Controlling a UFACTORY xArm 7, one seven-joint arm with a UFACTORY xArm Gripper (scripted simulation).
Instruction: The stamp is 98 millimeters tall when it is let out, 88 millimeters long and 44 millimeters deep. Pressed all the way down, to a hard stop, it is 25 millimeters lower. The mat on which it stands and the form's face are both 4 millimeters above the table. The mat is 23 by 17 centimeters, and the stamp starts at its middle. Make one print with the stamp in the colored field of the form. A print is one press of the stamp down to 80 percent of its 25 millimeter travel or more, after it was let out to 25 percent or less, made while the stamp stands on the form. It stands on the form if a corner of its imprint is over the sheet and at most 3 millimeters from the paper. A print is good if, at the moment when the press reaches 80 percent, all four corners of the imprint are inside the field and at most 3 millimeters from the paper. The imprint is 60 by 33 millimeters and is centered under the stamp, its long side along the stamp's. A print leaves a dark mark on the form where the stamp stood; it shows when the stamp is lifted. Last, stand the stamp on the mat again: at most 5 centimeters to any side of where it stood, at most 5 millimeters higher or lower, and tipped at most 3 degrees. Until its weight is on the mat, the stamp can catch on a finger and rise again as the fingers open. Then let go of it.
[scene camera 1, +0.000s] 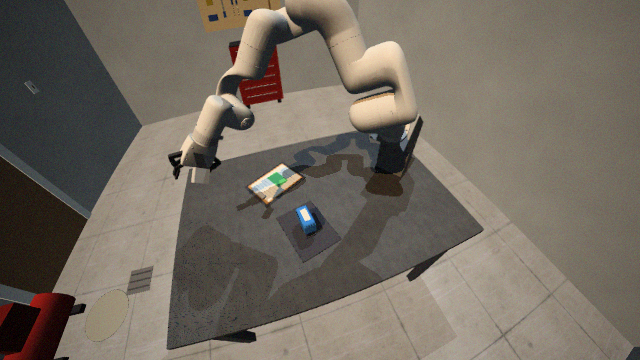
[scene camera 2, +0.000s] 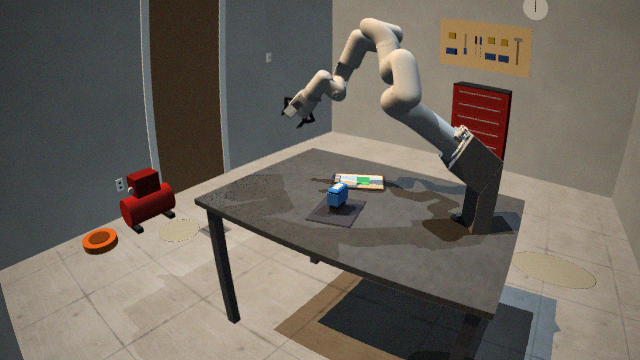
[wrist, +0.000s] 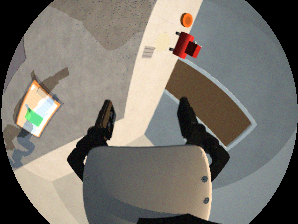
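A form (scene camera 1: 269, 187) is visible; scene camera 2 also shows the form (scene camera 2: 354, 181), and the wrist view shows the form (wrist: 34, 114). My gripper (scene camera 1: 189, 177) is visible too, with the wrist view likewise showing my gripper (wrist: 145, 106).
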